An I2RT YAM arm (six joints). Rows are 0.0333 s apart.
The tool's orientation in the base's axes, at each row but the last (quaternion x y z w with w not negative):
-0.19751 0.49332 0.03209 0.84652
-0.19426 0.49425 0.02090 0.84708
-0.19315 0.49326 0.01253 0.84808
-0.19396 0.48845 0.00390 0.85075
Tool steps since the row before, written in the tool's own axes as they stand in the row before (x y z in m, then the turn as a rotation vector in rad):
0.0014 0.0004 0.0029 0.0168 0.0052 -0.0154
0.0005 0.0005 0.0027 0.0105 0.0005 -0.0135
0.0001 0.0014 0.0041 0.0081 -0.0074 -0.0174
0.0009 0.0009 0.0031 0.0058 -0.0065 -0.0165
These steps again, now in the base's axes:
0.0030 0.0012 0.0000 -0.0054 -0.0032 -0.0225
0.0024 0.0013 0.0006 -0.0059 -0.0059 -0.0149
0.0032 0.0027 0.0013 -0.0088 -0.0141 -0.0121
0.0029 0.0017 0.0003 -0.0094 -0.0126 -0.0101

